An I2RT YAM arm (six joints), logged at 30 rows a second.
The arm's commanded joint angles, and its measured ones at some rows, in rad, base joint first. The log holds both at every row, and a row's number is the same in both.
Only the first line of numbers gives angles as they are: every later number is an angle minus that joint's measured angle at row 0.
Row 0, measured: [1.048 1.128 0.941 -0.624 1.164 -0.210]
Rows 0 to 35, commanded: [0.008 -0.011 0.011 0.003 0.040 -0.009]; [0.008 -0.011 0.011 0.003 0.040 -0.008]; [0.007 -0.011 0.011 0.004 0.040 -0.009]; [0.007 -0.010 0.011 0.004 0.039 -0.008]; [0.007 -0.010 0.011 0.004 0.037 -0.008]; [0.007 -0.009 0.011 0.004 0.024 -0.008]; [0.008 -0.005 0.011 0.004 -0.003 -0.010]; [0.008 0.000 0.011 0.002 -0.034 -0.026]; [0.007 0.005 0.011 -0.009 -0.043 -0.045]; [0.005 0.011 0.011 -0.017 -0.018 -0.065]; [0.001 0.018 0.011 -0.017 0.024 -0.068]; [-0.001 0.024 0.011 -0.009 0.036 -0.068]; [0.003 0.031 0.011 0.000 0.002 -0.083]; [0.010 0.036 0.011 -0.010 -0.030 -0.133]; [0.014 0.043 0.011 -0.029 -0.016 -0.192]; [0.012 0.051 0.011 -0.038 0.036 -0.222]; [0.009 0.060 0.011 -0.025 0.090 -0.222]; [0.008 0.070 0.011 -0.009 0.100 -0.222]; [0.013 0.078 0.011 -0.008 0.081 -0.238]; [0.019 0.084 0.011 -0.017 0.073 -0.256]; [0.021 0.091 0.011 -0.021 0.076 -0.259]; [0.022 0.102 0.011 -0.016 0.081 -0.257]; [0.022 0.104 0.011 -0.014 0.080 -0.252]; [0.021 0.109 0.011 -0.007 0.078 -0.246]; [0.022 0.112 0.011 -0.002 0.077 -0.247]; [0.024 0.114 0.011 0.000 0.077 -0.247]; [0.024 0.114 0.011 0.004 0.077 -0.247]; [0.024 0.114 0.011 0.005 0.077 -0.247]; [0.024 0.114 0.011 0.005 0.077 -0.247]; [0.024 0.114 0.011 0.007 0.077 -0.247]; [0.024 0.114 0.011 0.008 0.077 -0.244]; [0.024 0.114 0.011 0.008 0.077 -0.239]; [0.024 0.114 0.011 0.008 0.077 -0.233]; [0.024 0.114 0.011 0.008 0.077 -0.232]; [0.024 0.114 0.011 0.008 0.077 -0.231]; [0.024 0.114 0.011 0.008 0.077 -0.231]
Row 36, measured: [0.011 0.114 0.000 0.004 0.041 -0.240]
